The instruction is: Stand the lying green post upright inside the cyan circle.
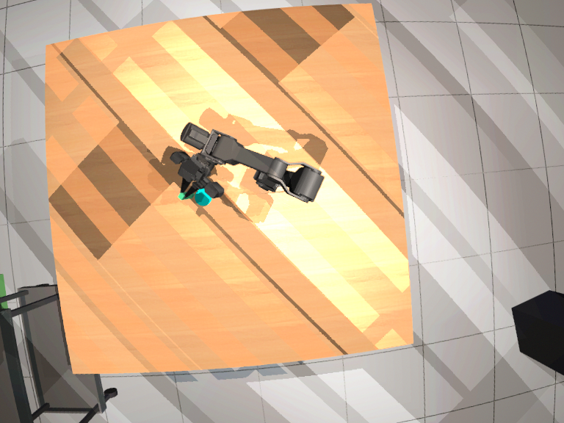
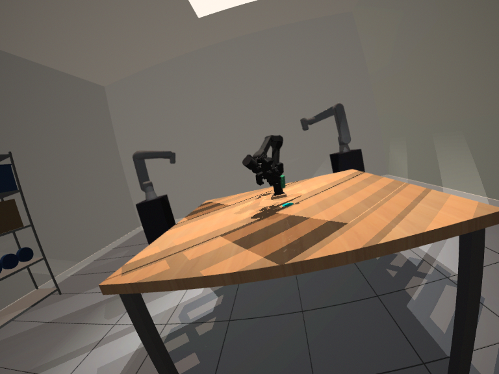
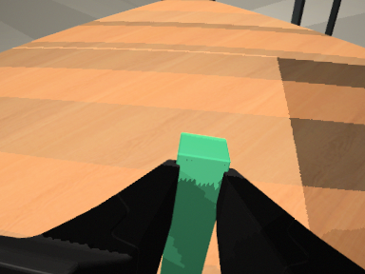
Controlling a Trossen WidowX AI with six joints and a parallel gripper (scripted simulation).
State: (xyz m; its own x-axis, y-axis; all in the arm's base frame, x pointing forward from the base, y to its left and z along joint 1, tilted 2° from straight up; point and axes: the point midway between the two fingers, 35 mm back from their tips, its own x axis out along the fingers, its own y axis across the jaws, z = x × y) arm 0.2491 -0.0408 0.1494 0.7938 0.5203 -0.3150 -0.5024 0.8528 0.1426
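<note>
My gripper tip is now 150 mm above the cyan circle, 30 mm past it and 10 mm to the right of it. From my gripper tip the other things lie so: green post (20 mm below, 10 mm behind).
</note>
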